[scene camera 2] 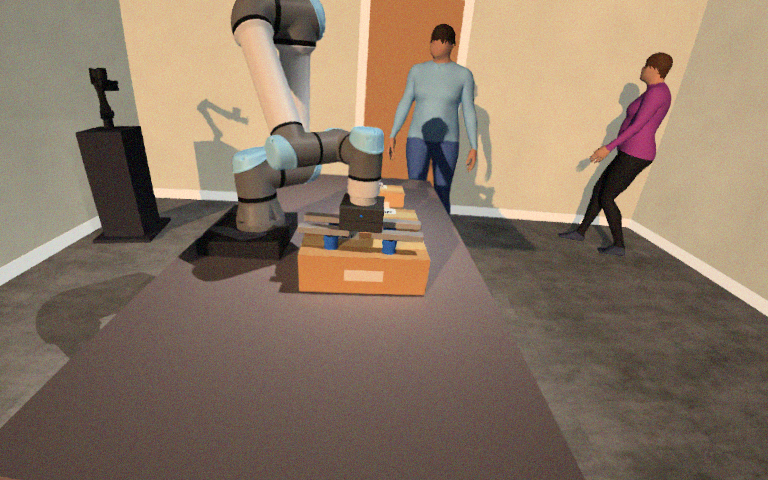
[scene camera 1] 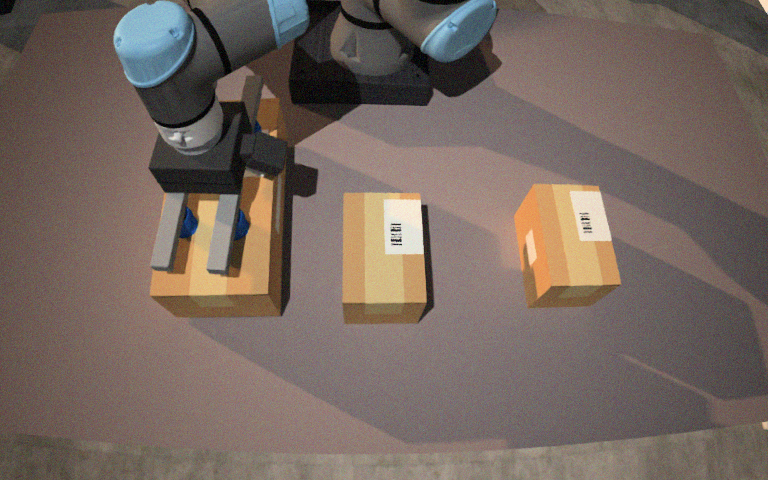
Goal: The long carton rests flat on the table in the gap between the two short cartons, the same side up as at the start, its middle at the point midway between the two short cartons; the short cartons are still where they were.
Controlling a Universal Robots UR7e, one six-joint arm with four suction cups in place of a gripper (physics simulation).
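Places are measured from the arm's base along level axes (x up, y back, z right), in metres.
Where they show: end effector, tool point: (scene camera 2: 360, 246); arm's base, origin of the base link: (scene camera 2: 261, 223) (scene camera 1: 372, 48).
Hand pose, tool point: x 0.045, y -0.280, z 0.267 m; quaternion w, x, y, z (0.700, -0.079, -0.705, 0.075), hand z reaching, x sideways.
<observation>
Each offset is from my tool point to the centre of the thing.
The long carton {dx -0.037, dy -0.009, dz +0.002 m} (scene camera 1: 254, 277) (scene camera 2: 322, 274) lies flat on the table, left of both short cartons in scene camera 1. My gripper (scene camera 1: 198, 169) (scene camera 2: 361, 221) is over it with its blue suction cups down on the carton's top, so it is shut on the long carton. The carton shows no gap under it. The nearer short carton {dx -0.045, dy -0.129, dz -0.205 m} (scene camera 1: 382, 277) (scene camera 2: 407, 214) stands in the middle of scene camera 1, label up. The other short carton {dx -0.045, dy -0.157, dz -0.474 m} (scene camera 1: 583, 260) (scene camera 2: 395, 198) stands farther right, apart from it. In scene camera 2 both short cartons are partly hidden behind the gripper.
The arm's dark base (scene camera 1: 362, 90) (scene camera 2: 243, 246) stands at the table's back edge, near the long carton. A person in a light blue top (scene camera 2: 438, 101) and one in a purple top (scene camera 2: 645, 124) stand beyond the table. A black pedestal (scene camera 2: 116, 181) with a small arm stands at left.
</observation>
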